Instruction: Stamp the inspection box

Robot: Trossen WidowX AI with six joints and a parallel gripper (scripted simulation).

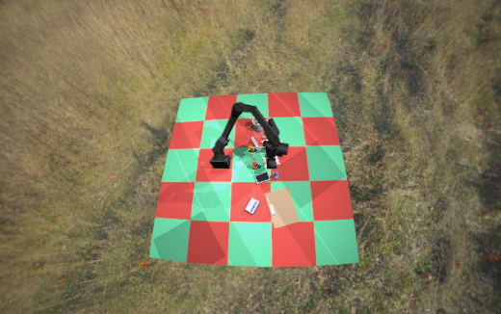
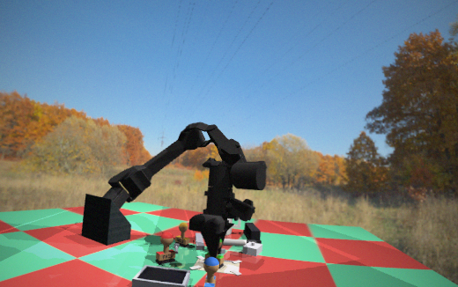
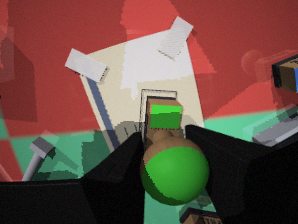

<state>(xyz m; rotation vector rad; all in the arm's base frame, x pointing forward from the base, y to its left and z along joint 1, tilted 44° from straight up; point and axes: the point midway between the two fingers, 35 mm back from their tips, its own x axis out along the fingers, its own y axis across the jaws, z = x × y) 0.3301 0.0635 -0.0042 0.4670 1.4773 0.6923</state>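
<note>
The card is 3 cm below my gripper tip and 1 cm to the left of it. Also, from my gripper tip: red-knobbed stamp: 10 cm behind, 5 cm to the right; then blue-knobbed stamp: 11 cm to the right, 4 cm ahead; then green-knobbed stamp: right at my gripper tip.
</note>
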